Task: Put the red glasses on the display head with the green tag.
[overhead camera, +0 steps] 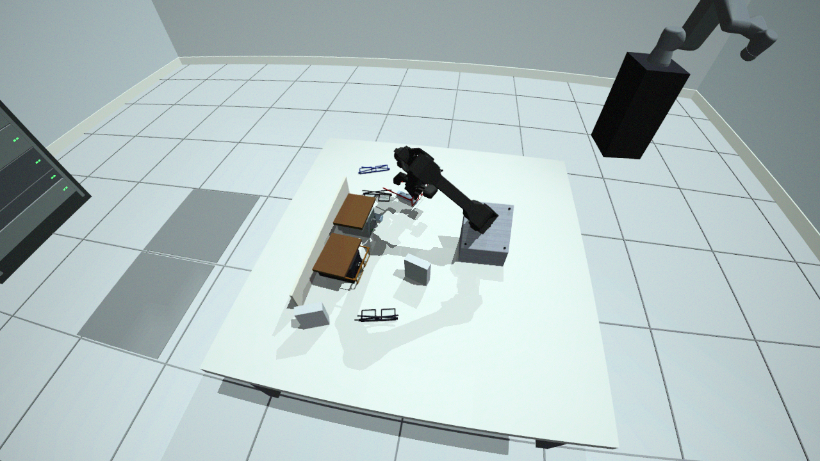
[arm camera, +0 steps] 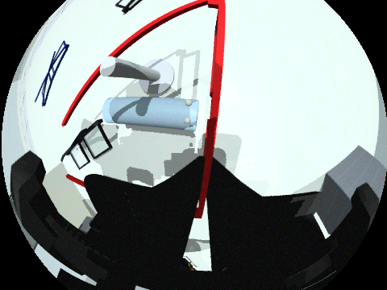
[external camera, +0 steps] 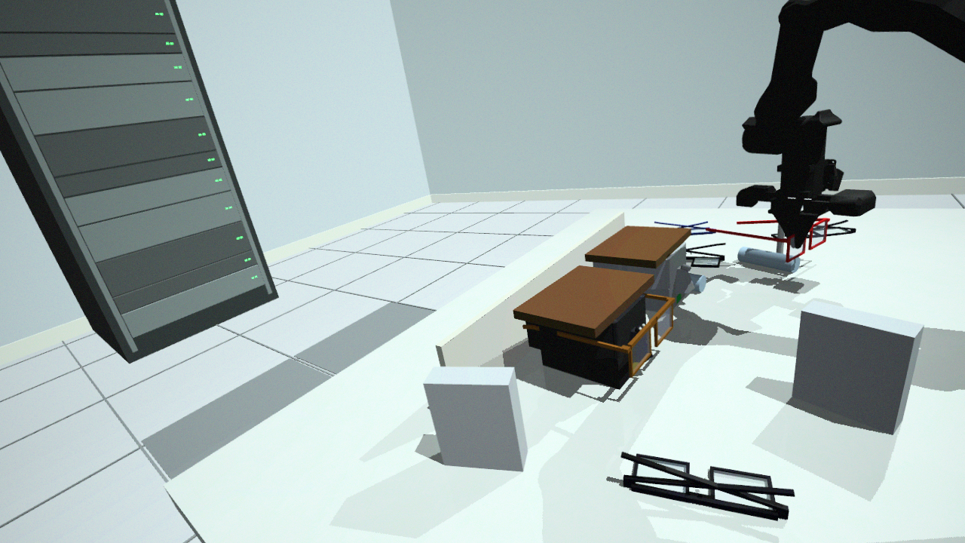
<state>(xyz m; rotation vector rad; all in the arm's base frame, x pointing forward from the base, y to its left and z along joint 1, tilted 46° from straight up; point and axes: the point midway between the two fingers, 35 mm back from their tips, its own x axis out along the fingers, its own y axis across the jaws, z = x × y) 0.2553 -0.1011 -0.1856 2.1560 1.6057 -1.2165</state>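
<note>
Right now the grey post is 80 mm to the right of my gripper tip, 30 mm below it and 20 mm ahead of it. Also, from my gripper tip: black head (340 mm to the left, 240 mm ahead); then light grey head (210 mm ahead, 130 mm to the left); then low wall (350 mm ahead, 220 mm to the left).
</note>
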